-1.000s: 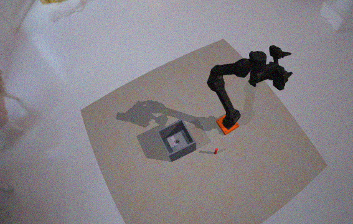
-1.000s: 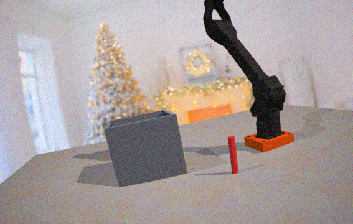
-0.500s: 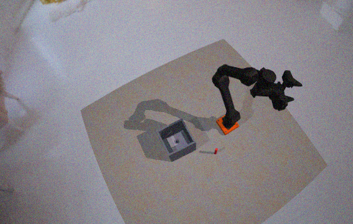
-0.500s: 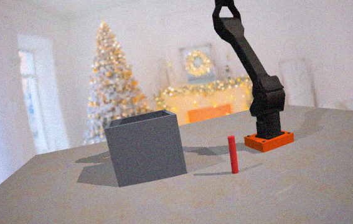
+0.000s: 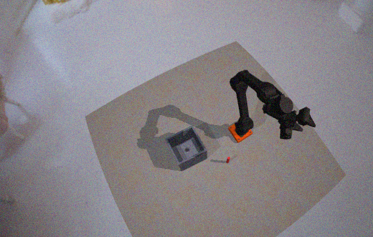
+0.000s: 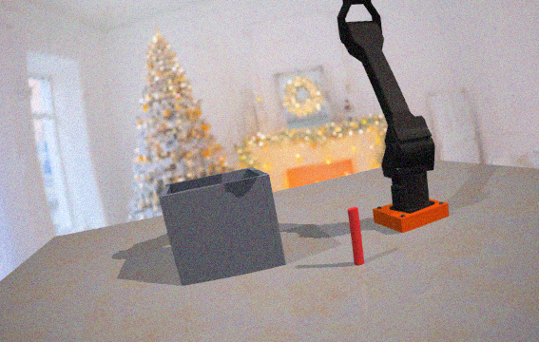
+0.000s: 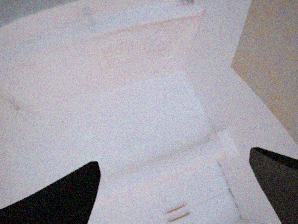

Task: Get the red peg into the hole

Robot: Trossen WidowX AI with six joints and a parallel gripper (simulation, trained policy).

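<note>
Now: gripper tip 240 mm short of the red peg, 210 mm to the left of it and 400 mm above it.
</note>
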